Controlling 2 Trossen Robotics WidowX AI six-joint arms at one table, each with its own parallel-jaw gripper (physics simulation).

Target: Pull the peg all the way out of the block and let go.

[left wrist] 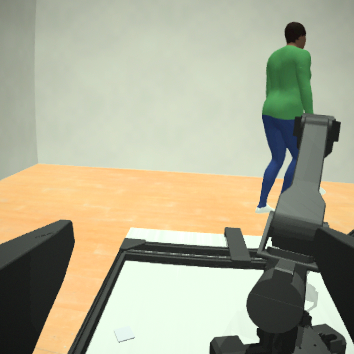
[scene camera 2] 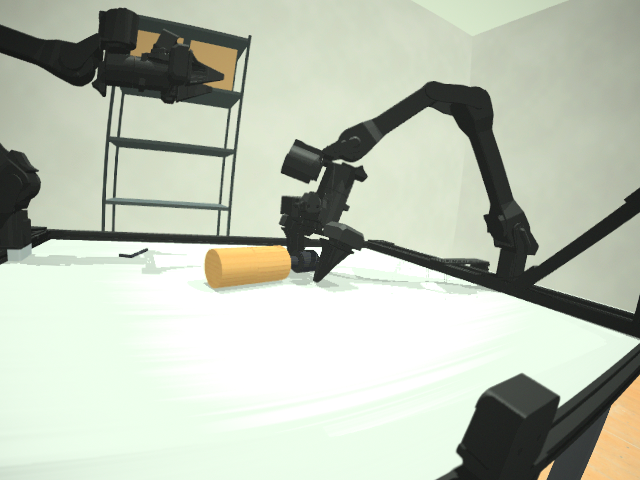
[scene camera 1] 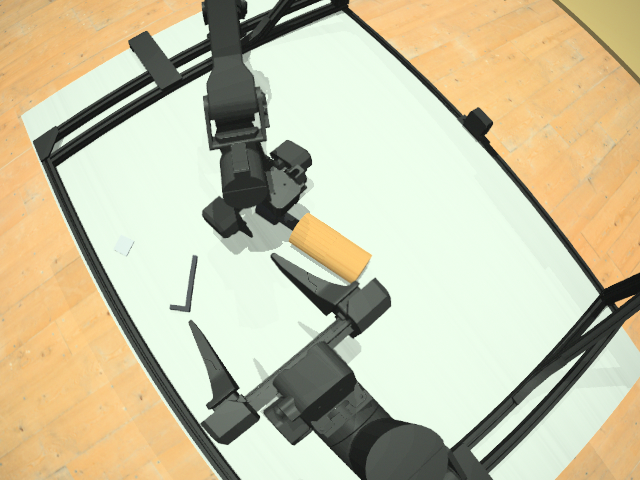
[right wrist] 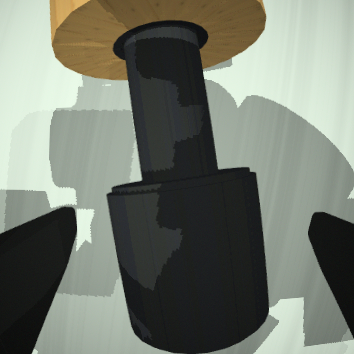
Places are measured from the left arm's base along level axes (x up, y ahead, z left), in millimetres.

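Where they show: left gripper, fingertip midpoint: [left wrist: 197,237] [scene camera 2: 217,83] [scene camera 1: 230,287]; right gripper, fingertip midpoint: [scene camera 2: 300,274] [scene camera 1: 270,217] [right wrist: 196,222]; left arm's base at its link origin: [scene camera 2: 6,245]; right arm's base at its link origin: [scene camera 2: 508,279].
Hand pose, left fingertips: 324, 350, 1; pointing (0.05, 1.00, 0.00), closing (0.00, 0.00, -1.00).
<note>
Each offset is from my left fingertips to the top centre of the thing, as dx, dy, dz. "spot": to the spot under its first point. Level surfaces: height alone.
The block is an orange wooden cylinder @(-288, +34, -183) [scene camera 1: 330,248] [scene camera 2: 249,267] [right wrist: 235,40] lying on its side on the table. The black peg @(-297, +106, -165) [scene camera 1: 290,221] [scene camera 2: 305,260] [right wrist: 190,260] sticks out of the block's end; its thick head and a stretch of narrower shaft show, and the shaft's far end is hidden in the hole. My right gripper [scene camera 1: 273,214] [scene camera 2: 306,266] [right wrist: 196,222] is open, low over the peg, with its fingers on either side of the head; it hides most of the head in scene camera 1. My left gripper [scene camera 1: 232,288] [scene camera 2: 217,83] [left wrist: 197,237] is open and empty, high above the table.
A dark L-shaped piece [scene camera 1: 191,284] [scene camera 2: 133,253] and a small pale square @(spot: -340, +272, +77) [scene camera 1: 124,245] [left wrist: 124,334] lie on the table @(dx -343) [scene camera 1: 413,217]. A black frame [scene camera 1: 537,206] borders it. A person in green [left wrist: 289,82] stands beyond the table in the left wrist view.
</note>
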